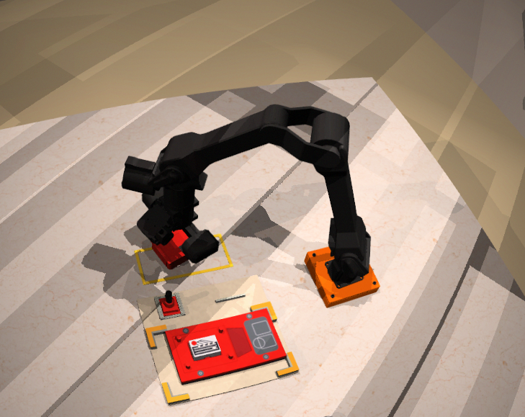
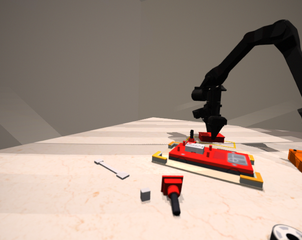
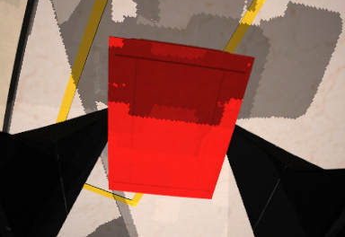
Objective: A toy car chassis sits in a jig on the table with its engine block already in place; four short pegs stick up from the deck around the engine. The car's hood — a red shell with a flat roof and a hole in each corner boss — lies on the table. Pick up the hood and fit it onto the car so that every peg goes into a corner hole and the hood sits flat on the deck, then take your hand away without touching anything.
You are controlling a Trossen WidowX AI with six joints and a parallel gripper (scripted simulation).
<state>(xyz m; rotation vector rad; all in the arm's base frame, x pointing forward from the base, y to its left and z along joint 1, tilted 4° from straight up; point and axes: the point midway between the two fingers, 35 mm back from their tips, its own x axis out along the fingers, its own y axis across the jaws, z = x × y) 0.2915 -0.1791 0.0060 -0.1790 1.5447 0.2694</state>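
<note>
Now: gripper tip 4 cm short of the grey engine block, 25 cm to the right of it and 1 cm below it. Round my gripper tip: grey bar (21 cm ahead, 41 cm to the left, 1 cm below); red hood (right at my gripper tip); jig (1 cm ahead, 23 cm to the left).
</note>
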